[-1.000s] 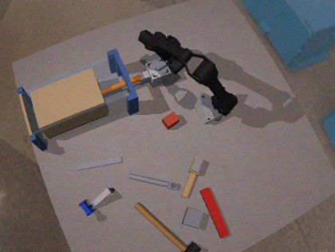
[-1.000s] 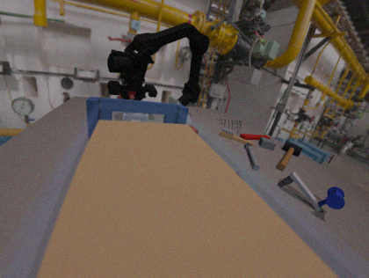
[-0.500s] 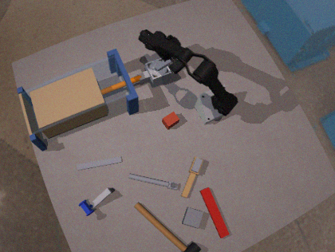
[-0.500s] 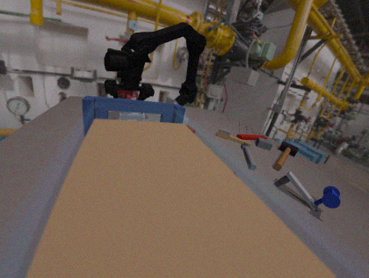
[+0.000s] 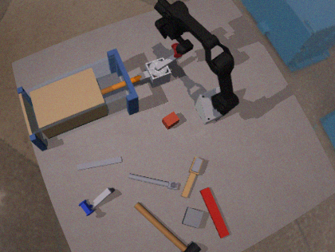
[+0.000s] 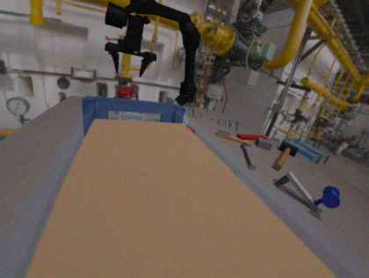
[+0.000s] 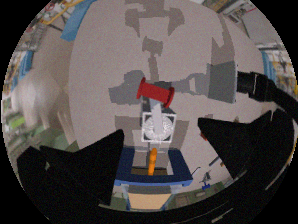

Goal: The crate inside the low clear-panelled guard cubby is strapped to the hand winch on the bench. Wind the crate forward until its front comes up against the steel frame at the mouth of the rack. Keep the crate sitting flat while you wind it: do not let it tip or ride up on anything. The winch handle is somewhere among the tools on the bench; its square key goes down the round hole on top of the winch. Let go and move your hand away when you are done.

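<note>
The red knob is 8 cm below my gripper tip and 3 cm behind it. Also, from my gripper tip: blue steel frame 22 cm ahead, 11 cm below, 1 cm to the left; then red-knobbed crank 11 cm below; then grey winch 18 cm below, 5 cm ahead, 1 cm to the left.
</note>
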